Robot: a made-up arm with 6 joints.
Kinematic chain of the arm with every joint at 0, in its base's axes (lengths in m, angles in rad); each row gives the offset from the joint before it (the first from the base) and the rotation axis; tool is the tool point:
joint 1: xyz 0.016 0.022 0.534 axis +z
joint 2: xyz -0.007 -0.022 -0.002 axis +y
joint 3: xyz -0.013 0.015 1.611 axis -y
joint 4: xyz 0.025 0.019 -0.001 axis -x
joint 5: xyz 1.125 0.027 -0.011 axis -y
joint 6: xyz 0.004 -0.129 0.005 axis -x
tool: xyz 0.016 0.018 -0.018
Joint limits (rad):
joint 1: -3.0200..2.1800
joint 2: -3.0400..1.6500
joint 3: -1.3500..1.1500
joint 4: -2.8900..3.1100
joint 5: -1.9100..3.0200
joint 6: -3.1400..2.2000
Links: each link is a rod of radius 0.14 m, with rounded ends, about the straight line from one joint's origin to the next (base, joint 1, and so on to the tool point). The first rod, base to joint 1, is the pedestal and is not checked.
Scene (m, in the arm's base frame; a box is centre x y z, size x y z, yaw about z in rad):
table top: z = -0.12
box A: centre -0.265 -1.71 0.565 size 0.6 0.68 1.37 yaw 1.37
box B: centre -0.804 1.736 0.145 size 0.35 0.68 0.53 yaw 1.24
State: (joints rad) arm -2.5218 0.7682 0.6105 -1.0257 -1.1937 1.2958
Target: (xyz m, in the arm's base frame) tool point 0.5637 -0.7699 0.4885
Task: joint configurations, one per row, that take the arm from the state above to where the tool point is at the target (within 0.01 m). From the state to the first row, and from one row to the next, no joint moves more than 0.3 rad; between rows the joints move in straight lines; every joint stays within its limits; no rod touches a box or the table.
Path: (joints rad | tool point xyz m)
1: -2.2602 0.6330 0.5614 -1.1063 -1.1922 1.3111 | -1.3036 -1.5672 1.6375
2: -1.9985 0.4978 0.5123 -1.1869 -1.1908 1.3265 | -0.7678 -1.7025 1.8491
3: -1.7369 0.3626 0.4632 -1.2674 -1.1893 1.3418 | -0.2537 -1.6573 2.0363
4: -1.4753 0.2274 0.4141 -1.3480 -1.1878 1.3572 | 0.1791 -1.4577 2.1968
5: -1.3748 0.3503 0.1675 -1.3232 -1.1852 1.3462 | 0.3523 -1.5778 1.7222
6: -1.2743 0.4731 -0.0791 -1.2984 -1.1826 1.3352 | 0.5053 -1.5266 1.2693
7: -1.1739 0.5960 -0.3257 -1.2736 -1.1800 1.3242 | 0.5998 -1.3381 0.8893
8: -1.0734 0.7188 -0.5723 -1.2488 -1.1774 1.3133 | 0.6175 -1.0654 0.6219
9: -0.9730 0.8417 -0.8189 -1.2240 -1.1747 1.3023 | 0.5637 -0.7699 0.4885

